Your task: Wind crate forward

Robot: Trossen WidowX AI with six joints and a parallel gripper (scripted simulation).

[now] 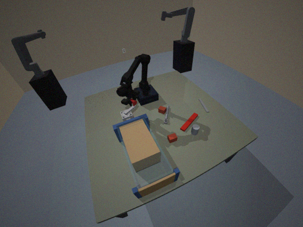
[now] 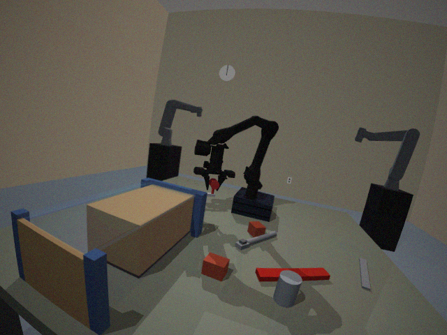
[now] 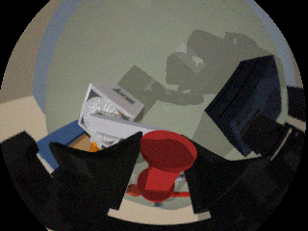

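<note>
My gripper tip is now 3 cm short of the winch handle, 3 cm to the left of it and 1 cm above it. The rest, counted from my gripper tip: hand winch (4 cm ahead, 9 cm to the right, 8 cm below); then red knob (1 cm ahead, 1 cm to the left, 2 cm above); then red bar (32 cm ahead, 39 cm to the left, 11 cm below).
</note>
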